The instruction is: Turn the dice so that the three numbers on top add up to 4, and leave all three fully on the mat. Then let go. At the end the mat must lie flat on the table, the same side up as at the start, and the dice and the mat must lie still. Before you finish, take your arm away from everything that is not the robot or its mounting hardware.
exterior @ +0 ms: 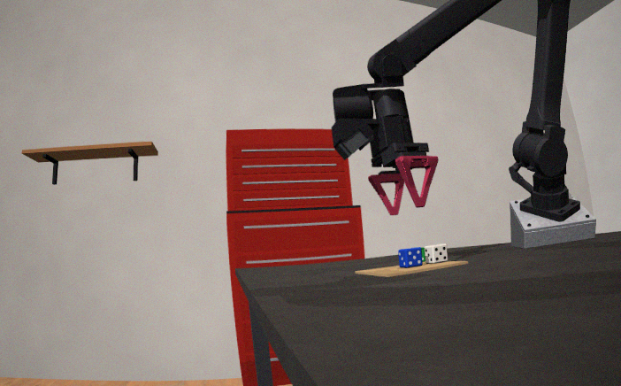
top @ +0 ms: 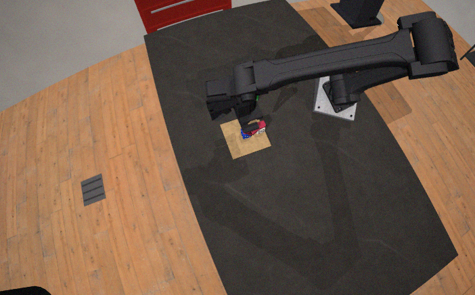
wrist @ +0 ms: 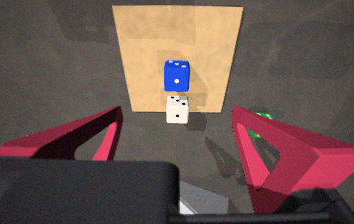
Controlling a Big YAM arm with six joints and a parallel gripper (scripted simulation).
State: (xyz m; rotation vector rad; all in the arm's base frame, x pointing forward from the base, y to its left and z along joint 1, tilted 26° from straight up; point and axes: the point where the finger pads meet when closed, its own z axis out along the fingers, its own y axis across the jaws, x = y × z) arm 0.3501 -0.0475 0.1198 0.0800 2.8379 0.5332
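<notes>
The green die lies 90 mm behind my hand, 140 mm to the right of it and 90 mm below it. The rest, counted from my hand: blue die: 80 mm below; then white die: 50 mm behind, 80 mm below; then tan mat: 100 mm below.
</notes>
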